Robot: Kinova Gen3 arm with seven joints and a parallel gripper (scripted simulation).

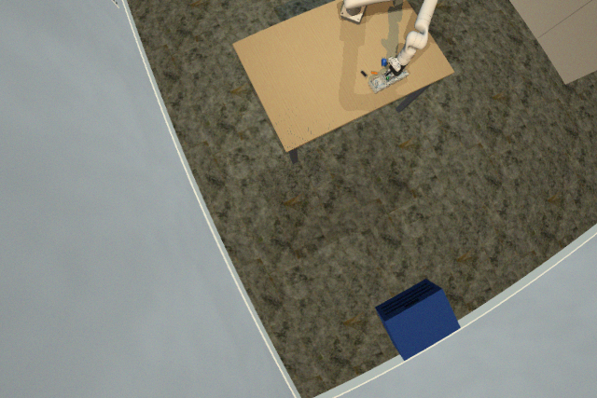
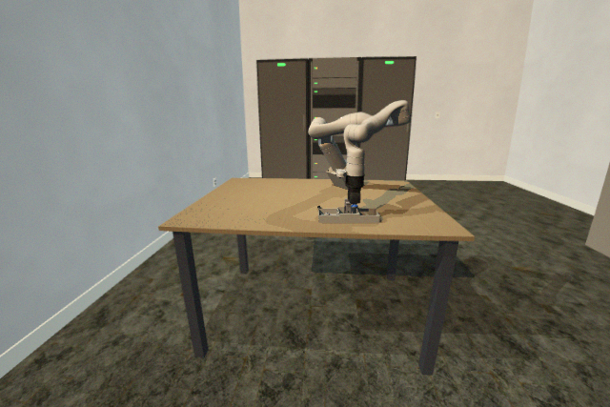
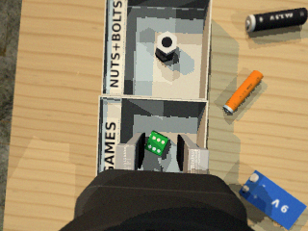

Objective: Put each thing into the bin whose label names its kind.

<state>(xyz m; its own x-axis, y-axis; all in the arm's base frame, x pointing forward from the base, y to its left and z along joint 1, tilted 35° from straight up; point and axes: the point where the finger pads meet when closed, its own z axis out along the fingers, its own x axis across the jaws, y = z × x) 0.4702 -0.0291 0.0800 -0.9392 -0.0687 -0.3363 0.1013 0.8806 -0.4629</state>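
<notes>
My gripper is now 20 mm above the green die. The rest, counted from my hand: black part 10 mm behind, 80 mm to the right, 20 mm below; blue 9V battery 90 mm behind, 50 mm to the left, 30 mm below; orange battery 80 mm behind, 40 mm to the right, 30 mm below.
</notes>
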